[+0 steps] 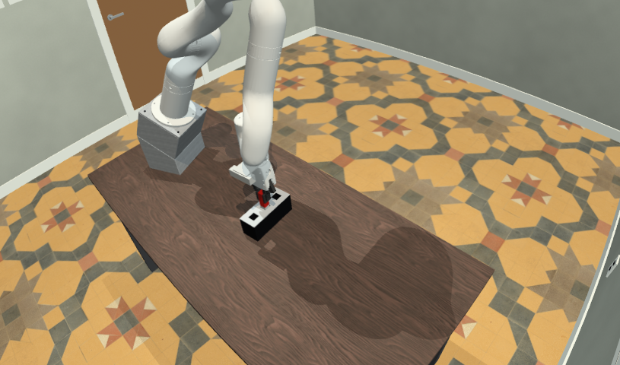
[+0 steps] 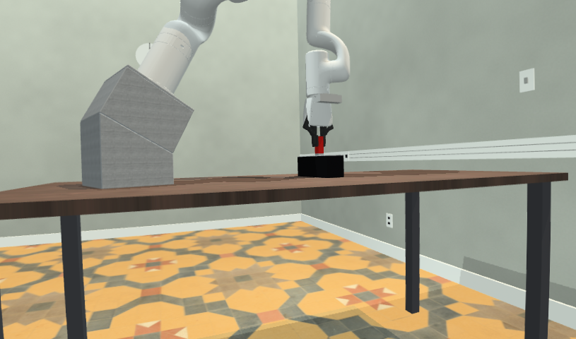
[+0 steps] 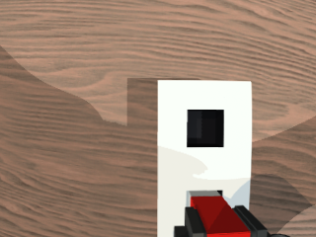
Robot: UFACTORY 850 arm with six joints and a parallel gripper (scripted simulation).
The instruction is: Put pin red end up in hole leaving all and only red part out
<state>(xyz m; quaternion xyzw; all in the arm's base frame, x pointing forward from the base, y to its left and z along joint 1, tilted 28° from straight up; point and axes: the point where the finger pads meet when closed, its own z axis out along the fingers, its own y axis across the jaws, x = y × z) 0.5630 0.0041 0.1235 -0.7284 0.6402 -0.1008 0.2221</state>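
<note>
The pin lies 1 cm below my hand. Round my hand: black block: 9 cm below.
</note>
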